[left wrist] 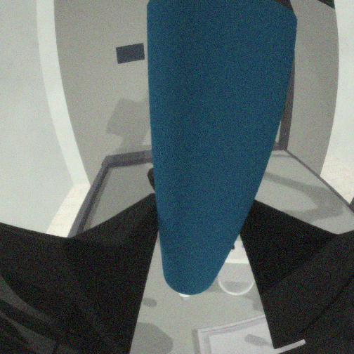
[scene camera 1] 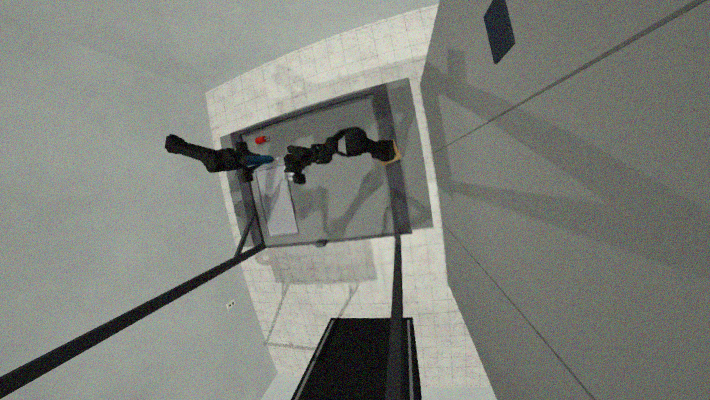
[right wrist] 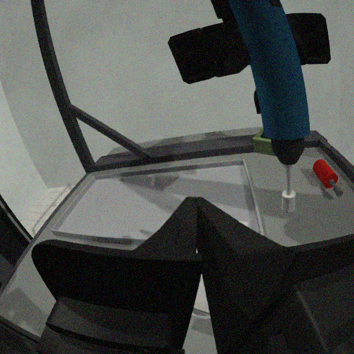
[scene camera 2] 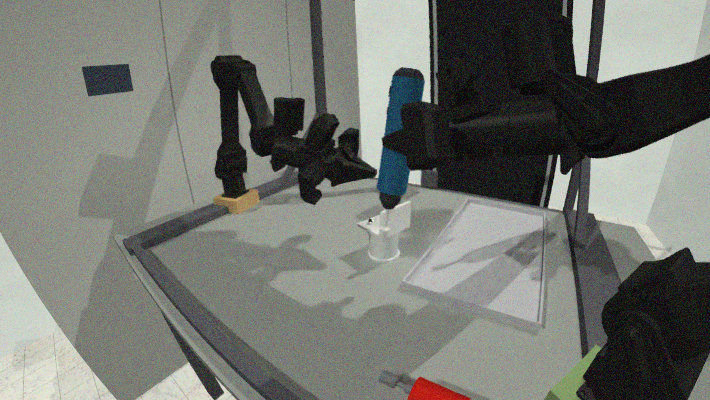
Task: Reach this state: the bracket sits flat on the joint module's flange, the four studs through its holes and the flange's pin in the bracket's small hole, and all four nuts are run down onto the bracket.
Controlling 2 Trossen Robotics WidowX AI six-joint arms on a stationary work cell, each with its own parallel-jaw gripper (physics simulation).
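Frame: origin at the left arm's base, x right, y ahead, z up, level; centimetres.
Where they show: left gripper, fingertip midpoint: (scene camera 1: 260,159) (scene camera 2: 392,141); right gripper, fingertip midpoint: (scene camera 1: 284,171) (scene camera 2: 376,173); right arm's base, link origin: (scene camera 1: 387,152) (scene camera 2: 235,193).
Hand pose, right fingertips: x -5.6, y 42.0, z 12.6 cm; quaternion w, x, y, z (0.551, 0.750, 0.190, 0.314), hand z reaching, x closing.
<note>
After its pixels a point has its place.
My left gripper (scene camera 2: 414,136) is shut on an upright blue nut driver (scene camera 2: 399,134). The driver's tip hangs just above the white bracket (scene camera 2: 391,221) {x -4.9, y 37.9, z 5.1 cm}, which sits on the white joint module (scene camera 2: 383,246) {x -5.8, y 39.1, z -0.3 cm} in the middle of the table. One small dark nut (scene camera 2: 369,220) {x -6.8, y 42.8, z 3.6 cm} shows on the bracket's flat part; the other studs and nuts are too small to tell. In the right wrist view the blue driver (right wrist: 281,74) ends in a thin shaft with a white socket (right wrist: 288,201). My right gripper (scene camera 2: 360,171) {x -5.6, y 42.0, z 12.6 cm} is shut and empty, hovering left of the module. The blue driver (left wrist: 218,140) fills the left wrist view.
A shallow grey tray (scene camera 2: 483,258) {x 11.0, y 29.6, z -3.3 cm} lies right of the module. A red-handled driver (scene camera 2: 429,387) {x -15.0, y 12.2, z -0.3 cm} lies at the table's near edge, also in the right wrist view (right wrist: 324,173). The right arm's tan base (scene camera 2: 237,201) {x -31.0, y 77.5, z 0.0 cm} stands at the back left. Dark frame posts rise behind.
</note>
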